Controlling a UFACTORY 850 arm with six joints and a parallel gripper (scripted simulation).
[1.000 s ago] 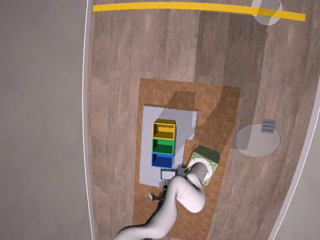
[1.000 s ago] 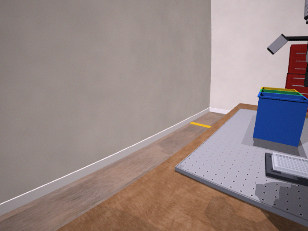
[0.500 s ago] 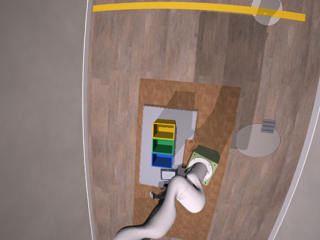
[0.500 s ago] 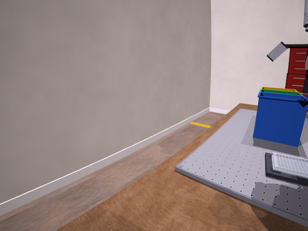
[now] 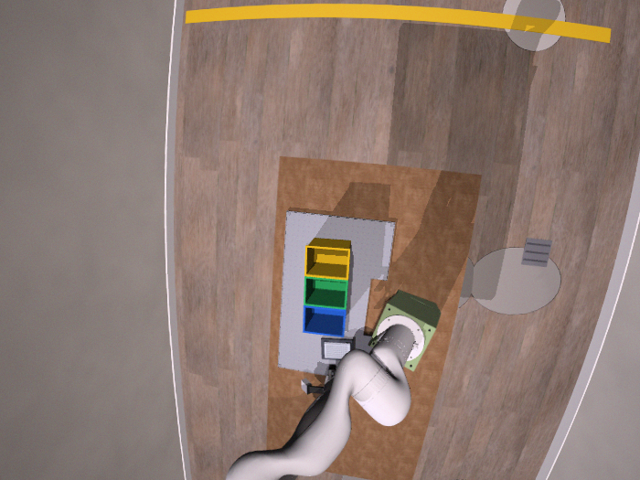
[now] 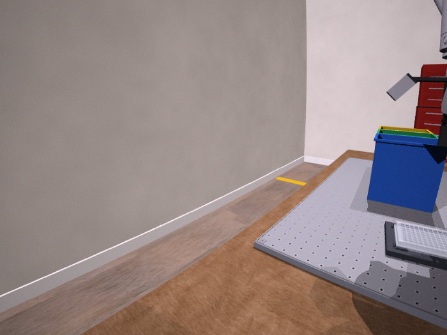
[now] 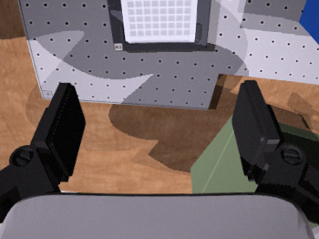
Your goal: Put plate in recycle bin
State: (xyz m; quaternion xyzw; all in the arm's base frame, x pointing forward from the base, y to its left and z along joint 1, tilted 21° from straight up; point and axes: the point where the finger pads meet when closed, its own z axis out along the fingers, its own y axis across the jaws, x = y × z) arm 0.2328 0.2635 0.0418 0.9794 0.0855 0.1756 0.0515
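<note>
Right now the 96-well plate is 190 mm below my hand. From my hand the other things lie so: dark plate nest: 200 mm below; then green bin: 370 mm to the right, 120 mm below, 90 mm ahead; then blue bin: 240 mm to the right, 120 mm below, 80 mm ahead.
</note>
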